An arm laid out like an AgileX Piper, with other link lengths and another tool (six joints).
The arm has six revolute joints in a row. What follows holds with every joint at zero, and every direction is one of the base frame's. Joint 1 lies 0.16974 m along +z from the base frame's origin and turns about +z. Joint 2 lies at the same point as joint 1 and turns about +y. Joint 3 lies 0.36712 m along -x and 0.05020 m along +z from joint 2 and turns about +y. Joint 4 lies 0.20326 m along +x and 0.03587 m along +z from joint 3 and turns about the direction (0.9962, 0, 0.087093). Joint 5 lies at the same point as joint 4 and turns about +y. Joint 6 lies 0.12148 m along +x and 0.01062 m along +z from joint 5 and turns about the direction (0.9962, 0, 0.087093). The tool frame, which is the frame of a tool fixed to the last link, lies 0.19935 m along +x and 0.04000 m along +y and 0.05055 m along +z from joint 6; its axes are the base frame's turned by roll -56.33, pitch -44.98 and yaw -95.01 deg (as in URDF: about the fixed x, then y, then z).
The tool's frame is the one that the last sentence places.
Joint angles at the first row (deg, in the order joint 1, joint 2, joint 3, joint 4, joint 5, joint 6):
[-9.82 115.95 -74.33 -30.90 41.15 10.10]
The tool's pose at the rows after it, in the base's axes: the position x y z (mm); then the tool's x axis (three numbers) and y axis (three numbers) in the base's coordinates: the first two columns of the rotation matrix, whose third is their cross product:
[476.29 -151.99 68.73 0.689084 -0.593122 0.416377 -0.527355 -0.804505 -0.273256]
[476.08 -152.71 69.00 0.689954 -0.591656 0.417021 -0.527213 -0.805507 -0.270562]
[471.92 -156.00 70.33 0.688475 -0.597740 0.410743 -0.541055 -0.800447 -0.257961]
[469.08 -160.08 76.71 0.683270 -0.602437 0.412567 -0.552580 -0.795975 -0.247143]
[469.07 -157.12 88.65 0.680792 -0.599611 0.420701 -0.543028 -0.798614 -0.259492]
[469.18 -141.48 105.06 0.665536 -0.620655 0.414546 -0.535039 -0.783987 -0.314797]
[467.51 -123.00 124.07 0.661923 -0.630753 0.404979 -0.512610 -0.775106 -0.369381]
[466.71 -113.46 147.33 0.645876 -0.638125 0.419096 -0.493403 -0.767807 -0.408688]
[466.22 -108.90 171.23 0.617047 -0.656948 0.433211 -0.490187 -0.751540 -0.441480]
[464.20 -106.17 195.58 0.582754 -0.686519 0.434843 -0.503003 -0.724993 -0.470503]
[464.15 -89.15 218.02 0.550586 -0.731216 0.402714 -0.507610 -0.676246 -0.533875]
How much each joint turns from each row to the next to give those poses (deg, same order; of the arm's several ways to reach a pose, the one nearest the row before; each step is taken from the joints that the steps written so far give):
[0.00 0.00 -0.05 -0.92 0.00 0.00]
[0.00 0.00 -0.05 -0.15 0.12 0.00]
[0.00 0.00 -0.71 0.08 1.70 -0.06]
[0.00 -0.46 -0.95 -0.01 1.89 -0.10]
[0.00 -1.56 -0.16 1.06 0.44 -1.31]
[0.00 -2.55 -0.14 4.45 0.41 -2.63]
[0.00 -2.93 -0.12 4.91 0.70 -3.79]
[0.00 -3.10 -0.11 2.56 0.61 -1.59]
[0.00 -2.58 -1.25 1.75 1.79 -0.14]
[0.00 -1.96 -2.97 1.71 3.89 0.43]
[0.00 -1.60 -3.38 4.62 4.02 -0.33]

